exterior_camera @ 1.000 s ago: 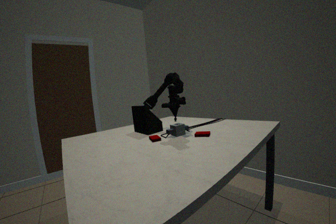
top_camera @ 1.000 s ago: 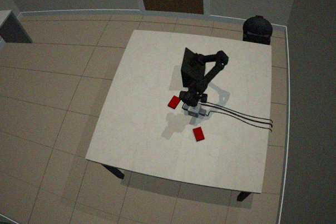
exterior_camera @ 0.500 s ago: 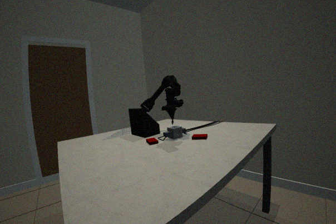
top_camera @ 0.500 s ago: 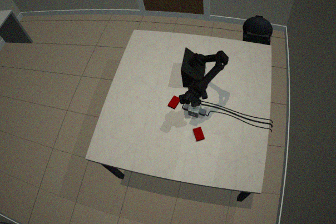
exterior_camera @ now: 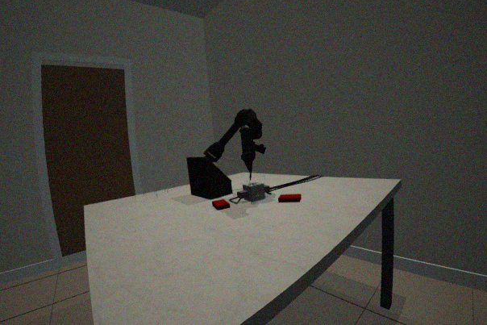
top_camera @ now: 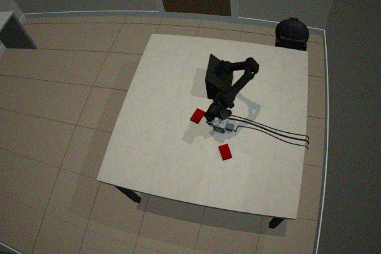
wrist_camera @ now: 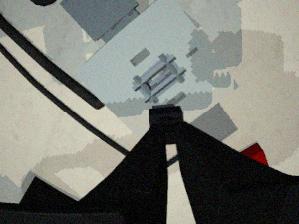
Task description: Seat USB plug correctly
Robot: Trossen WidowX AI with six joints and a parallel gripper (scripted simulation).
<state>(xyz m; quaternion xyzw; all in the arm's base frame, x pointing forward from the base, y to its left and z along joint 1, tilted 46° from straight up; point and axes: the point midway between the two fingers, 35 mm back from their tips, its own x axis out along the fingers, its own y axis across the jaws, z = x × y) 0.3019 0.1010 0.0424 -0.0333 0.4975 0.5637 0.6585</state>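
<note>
The dark USB plug lies 2 cm below my gripper tip. From my gripper tip the other things lie so: USB socket: 7 cm below.
</note>
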